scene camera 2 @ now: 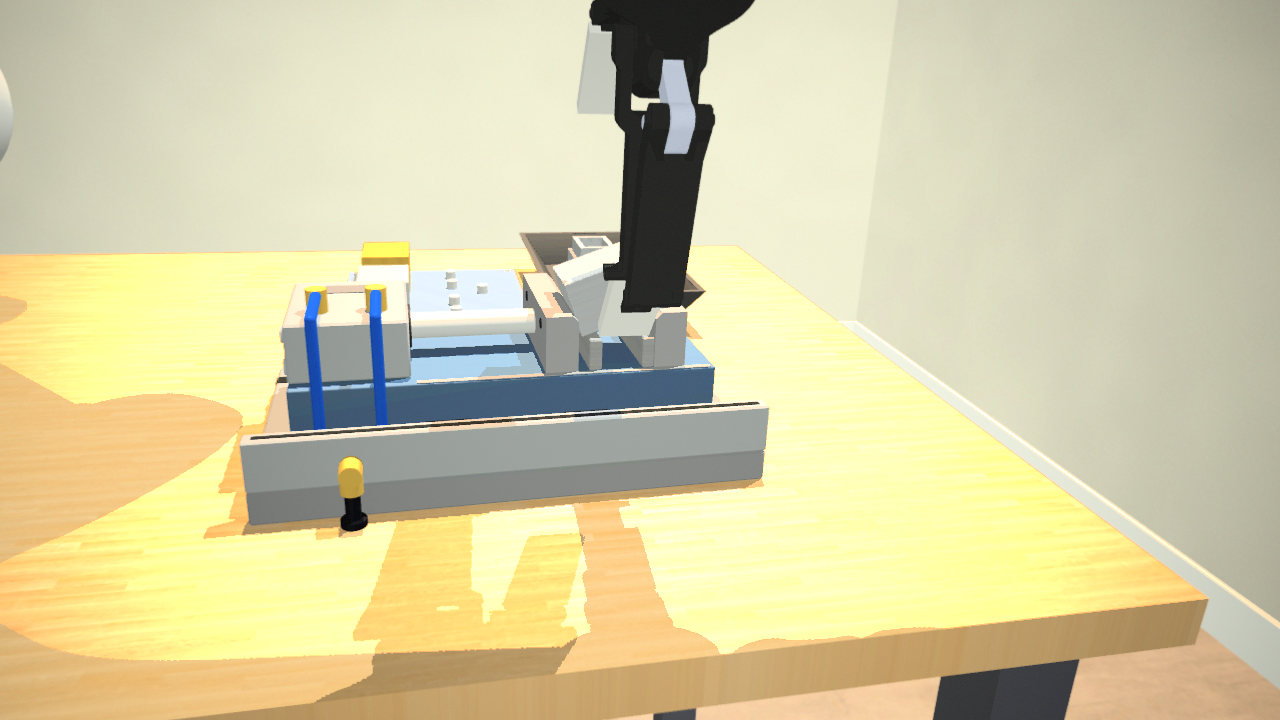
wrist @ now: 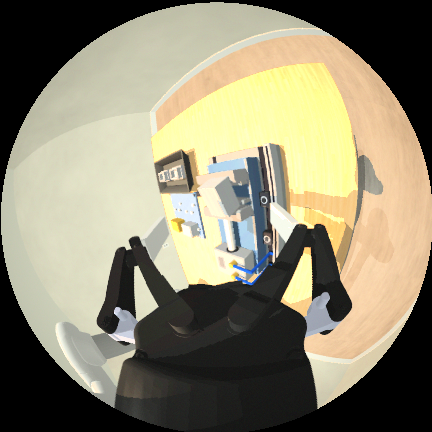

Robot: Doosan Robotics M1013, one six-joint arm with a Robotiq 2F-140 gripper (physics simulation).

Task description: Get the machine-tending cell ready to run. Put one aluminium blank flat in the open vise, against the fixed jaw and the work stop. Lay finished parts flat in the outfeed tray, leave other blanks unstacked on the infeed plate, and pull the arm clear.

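Places are measured from the arm's base along level axes (x right, y ahead, z up), in millimetres.
Where they show: gripper, fingertip midpoint: (scene camera 2: 610,212) (wrist: 217,218).
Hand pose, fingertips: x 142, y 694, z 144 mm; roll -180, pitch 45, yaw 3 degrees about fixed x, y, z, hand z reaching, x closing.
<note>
Each offset is from my fingertips to the top centre of the thing. "*": to the spot under its first point.
The vise @[dx -58, dy -61, dz -64 mm] (scene camera 2: 501,394) (wrist: 254,190) stands on the table with its jaws apart. A pale grey aluminium blank @[dx -53, dy +8, dz -31 mm] (scene camera 2: 581,279) (wrist: 220,196) lies tilted across the tops of the jaws, not flat between them. My gripper (scene camera 2: 610,205) (wrist: 217,218) is open and empty, tilted, its fingers wide apart. In the scene view its near finger hangs in front of the blank and hides part of it; contact cannot be told. The outfeed tray (scene camera 2: 539,250) (wrist: 188,170) holds two finished parts @[* dx -292, dy +44, dz -117 mm] (wrist: 176,172) @[* dx -394, dy +36, dz -120 mm] (wrist: 164,175). The infeed plate @[dx -354, dy -125, dz -155 mm] (scene camera 2: 501,281) (wrist: 196,216) bears a pale block @[dx -304, dy -167, dz -119 mm] (scene camera 2: 383,274) (wrist: 190,229).
A yellow block @[dx -394, dy -174, dz -119 mm] (scene camera 2: 385,252) (wrist: 177,224) is beside the pale block. The vise's actuator box @[* dx -7, dy -151, dz -80 mm] (scene camera 2: 347,344) (wrist: 240,255) has two blue hoses @[* dx +19, dy -132, dz -85 mm] (scene camera 2: 376,367). A long grey rail @[dx +31, dy -51, dz -113 mm] (scene camera 2: 519,456) (wrist: 276,175) runs along the vise's near side. Small pins @[dx -382, dy -111, dz -147 mm] (scene camera 2: 452,284) rise from the infeed plate.
</note>
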